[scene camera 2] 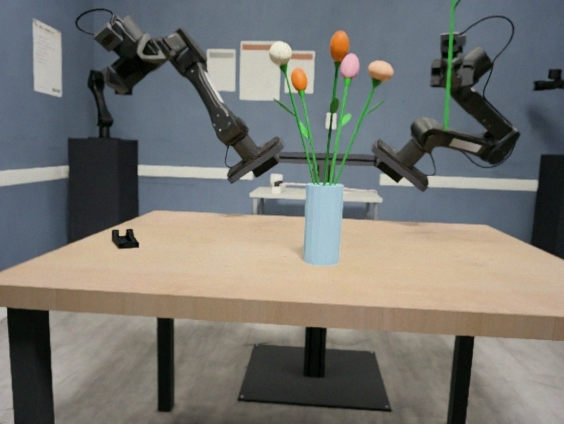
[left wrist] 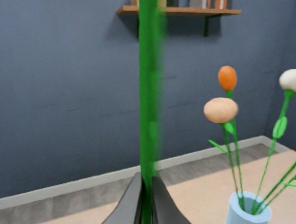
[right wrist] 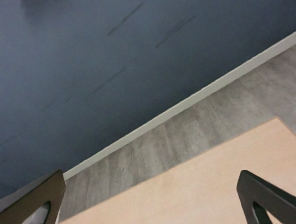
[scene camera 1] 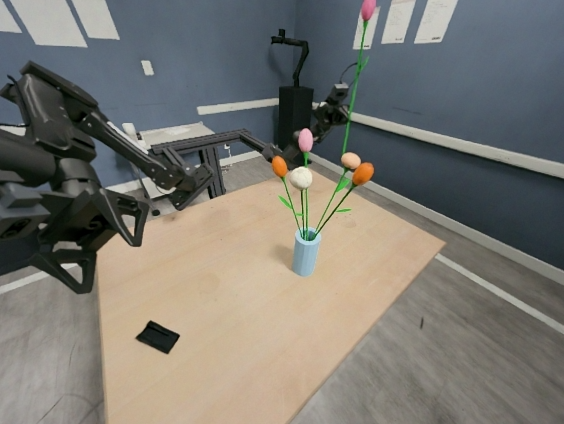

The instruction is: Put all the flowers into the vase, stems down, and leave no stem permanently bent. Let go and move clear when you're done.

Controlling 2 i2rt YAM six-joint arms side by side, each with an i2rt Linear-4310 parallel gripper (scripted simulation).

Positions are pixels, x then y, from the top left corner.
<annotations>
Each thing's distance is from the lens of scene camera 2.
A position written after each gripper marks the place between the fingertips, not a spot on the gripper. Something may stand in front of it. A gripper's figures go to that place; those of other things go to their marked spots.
left gripper (scene camera 2: 448, 65): 1.18 m
right gripper (scene camera 2: 122, 70): 1.04 m
</annotations>
